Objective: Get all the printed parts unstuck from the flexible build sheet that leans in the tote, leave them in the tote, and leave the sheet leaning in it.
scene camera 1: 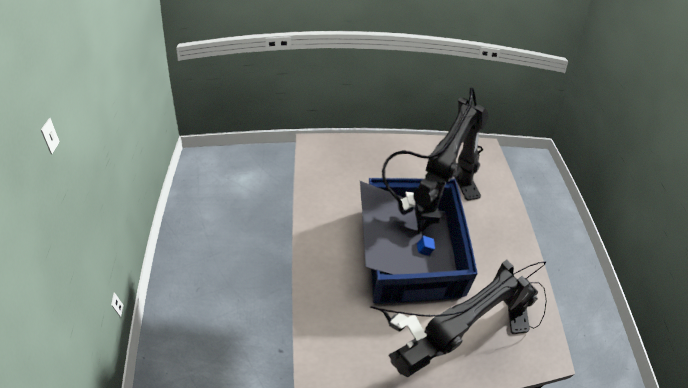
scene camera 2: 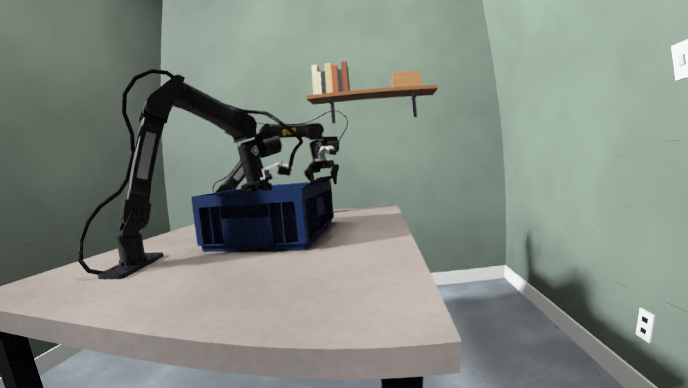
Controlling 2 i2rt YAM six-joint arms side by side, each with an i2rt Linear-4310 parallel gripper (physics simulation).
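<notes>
A grey build sheet [scene camera 1: 387, 252] leans in the blue tote [scene camera 1: 422, 290] [scene camera 2: 250, 232], its raised edge past the left rim in scene camera 1. A blue cube-shaped printed part [scene camera 1: 426, 245] is on the sheet's face; whether it is stuck cannot be told. My right gripper [scene camera 1: 420, 230] is shut and empty, reaching down into the tote with its tips close to the cube's upper side in the picture; contact cannot be told. In scene camera 2 the tote wall hides its fingers. My left gripper [scene camera 2: 322, 179] is open and empty, beyond the tote; its fingers are hidden in scene camera 1.
The tote stands on a beige table [scene camera 1: 325, 310] [scene camera 2: 280, 300]. The right arm reaches over the tote's back right in scene camera 1; the left arm lies along its near side. A wall shelf [scene camera 2: 372, 94] holds books [scene camera 2: 330, 78] and a box [scene camera 2: 406, 79].
</notes>
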